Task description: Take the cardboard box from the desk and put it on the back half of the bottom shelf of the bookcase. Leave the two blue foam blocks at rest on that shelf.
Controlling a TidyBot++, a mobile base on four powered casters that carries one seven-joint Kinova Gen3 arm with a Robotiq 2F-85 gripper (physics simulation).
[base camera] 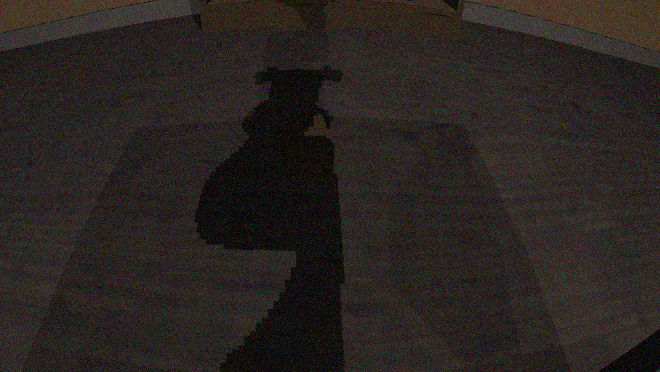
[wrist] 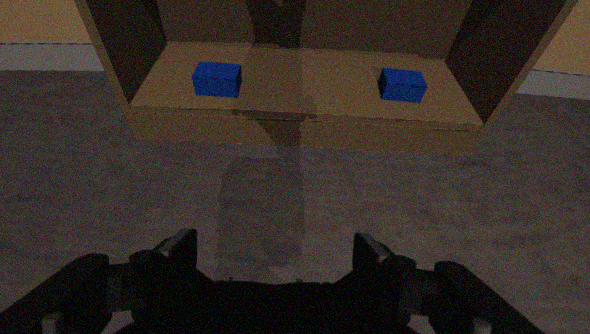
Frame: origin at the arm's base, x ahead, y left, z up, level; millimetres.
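Seen in the pictures: gripper, fingertip midpoint: [wrist: 275, 248].
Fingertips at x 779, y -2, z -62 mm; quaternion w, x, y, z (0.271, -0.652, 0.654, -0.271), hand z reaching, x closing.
Note:
A point is followed by its place in that frame.
A tan patch that looks like part of the cardboard box [base camera: 318, 128] @[x 548, y -21, z -346 mm] shows low on the floor within a dark shadow in the base camera view; the rest of its outline is lost in the dark. The bookcase [base camera: 390, 21] @[x 1182, y -241, z -363 mm] [wrist: 400, 136] @[x 1181, y -272, z -346 mm] stands ahead. Two blue foam blocks [wrist: 217, 80] @[x 1229, y 128, z -256 mm] [wrist: 403, 85] @[x 1243, y -265, z -255 mm] rest apart on its bottom shelf [wrist: 340, 82] @[x 1304, y -141, z -297 mm], one at the left and one at the right. My gripper [wrist: 275, 248] @[x 779, y -2, z -62 mm] is open with nothing between its fingers, in front of the bookcase. The box cannot be made out in the wrist view, and the desk does not show.
The bookcase's side panels [wrist: 525, 55] @[x 1190, y -449, z -136 mm] [wrist: 102, 47] @[x 1192, y 315, z -169 mm] flank the shelf. Orange walls with pale baseboards [base camera: 560, 37] @[x 1469, y -1115, z -375 mm] [wrist: 45, 57] @[x 1477, y 690, z -353 mm] run to both sides of it. A large shadow [base camera: 270, 200] @[x 463, y 40, z -397 mm] falls across the wooden floor [base camera: 425, 225] @[x 417, y -150, z -396 mm]. A dark edge cuts the base view's lower right corner.

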